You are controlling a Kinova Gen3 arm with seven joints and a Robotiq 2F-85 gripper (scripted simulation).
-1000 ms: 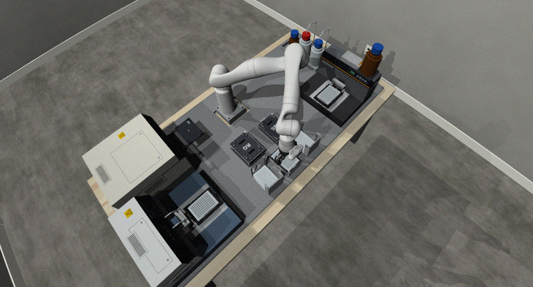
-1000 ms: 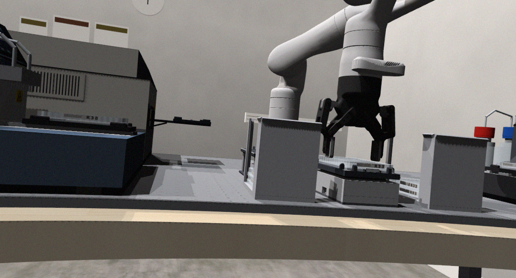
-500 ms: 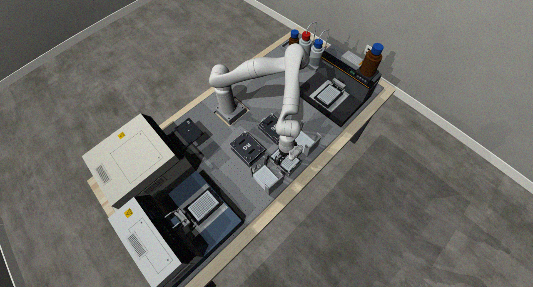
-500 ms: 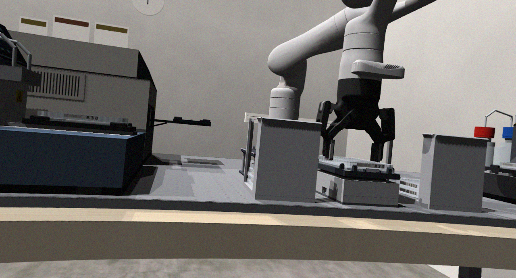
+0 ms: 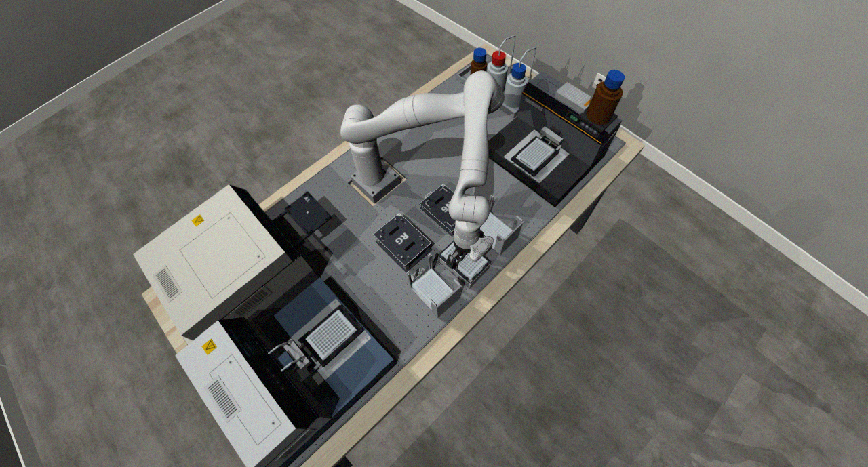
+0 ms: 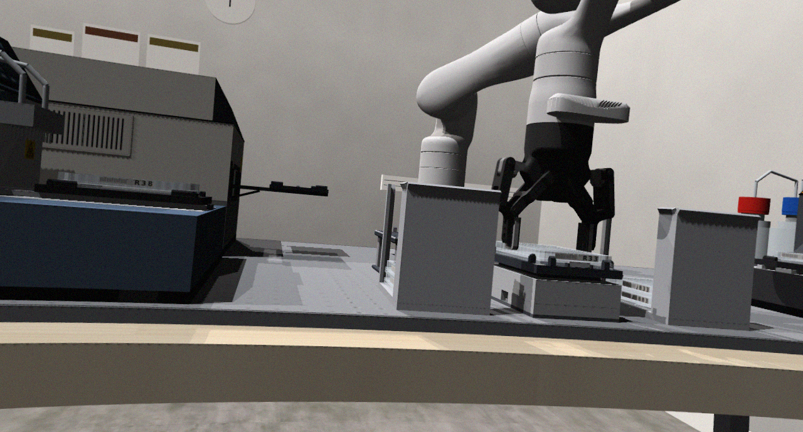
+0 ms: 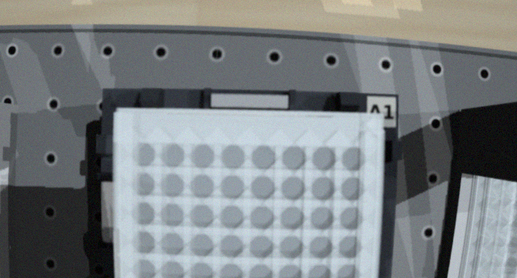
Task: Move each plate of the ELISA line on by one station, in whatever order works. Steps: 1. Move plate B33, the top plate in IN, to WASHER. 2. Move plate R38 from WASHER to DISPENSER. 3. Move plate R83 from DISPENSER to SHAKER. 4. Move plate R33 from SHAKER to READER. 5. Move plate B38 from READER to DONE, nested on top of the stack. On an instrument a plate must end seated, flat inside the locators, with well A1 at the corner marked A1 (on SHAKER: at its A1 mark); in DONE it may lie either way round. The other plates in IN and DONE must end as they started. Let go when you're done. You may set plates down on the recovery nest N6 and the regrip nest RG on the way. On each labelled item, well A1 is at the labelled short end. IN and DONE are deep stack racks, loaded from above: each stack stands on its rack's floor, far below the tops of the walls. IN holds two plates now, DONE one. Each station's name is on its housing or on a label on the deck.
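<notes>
Now: hand 10 mm above the plate R33. The rest, counted from my hand: plate B38 (140 mm to the right, 40 mm below); plate B33 (160 mm to the left, 40 mm below); nest N6 (180 mm behind, 110 mm to the left, 40 mm below).
</notes>
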